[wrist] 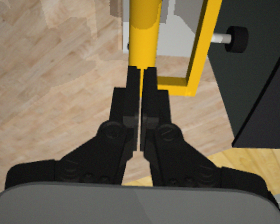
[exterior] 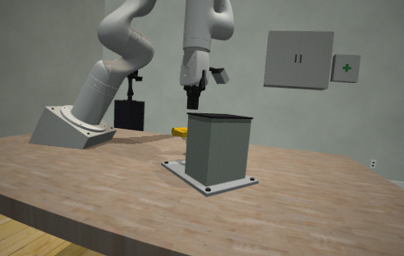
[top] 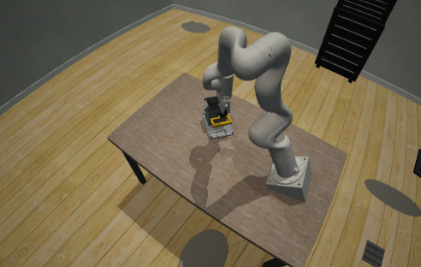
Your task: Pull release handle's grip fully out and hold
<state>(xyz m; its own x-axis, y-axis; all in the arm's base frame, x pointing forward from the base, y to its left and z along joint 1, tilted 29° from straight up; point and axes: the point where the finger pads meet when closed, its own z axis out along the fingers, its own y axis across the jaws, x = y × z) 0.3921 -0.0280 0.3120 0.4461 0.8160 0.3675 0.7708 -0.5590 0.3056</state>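
My gripper is now 80 mm short of the grey baseplate, 50 mm to the left of it and 190 mm above it.
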